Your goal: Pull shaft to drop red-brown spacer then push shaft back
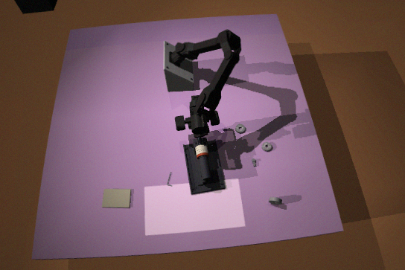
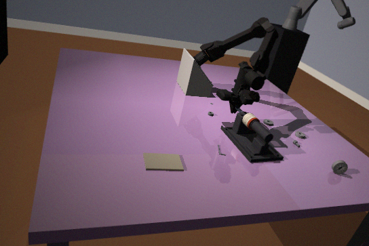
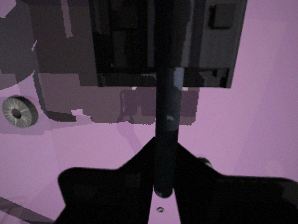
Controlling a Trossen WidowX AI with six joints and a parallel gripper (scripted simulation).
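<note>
Right now my gripper tip is 6 cm short of the dark shaft, 1 cm to the right of it and 3 cm below it. Also, from my gripper tip: red-brown spacer: 14 cm ahead, 2 cm to the left, 3 cm above; tan plate: 29 cm ahead, 36 cm to the right, 4 cm below; white spacer: 13 cm ahead, 2 cm to the left, 3 cm above.
</note>
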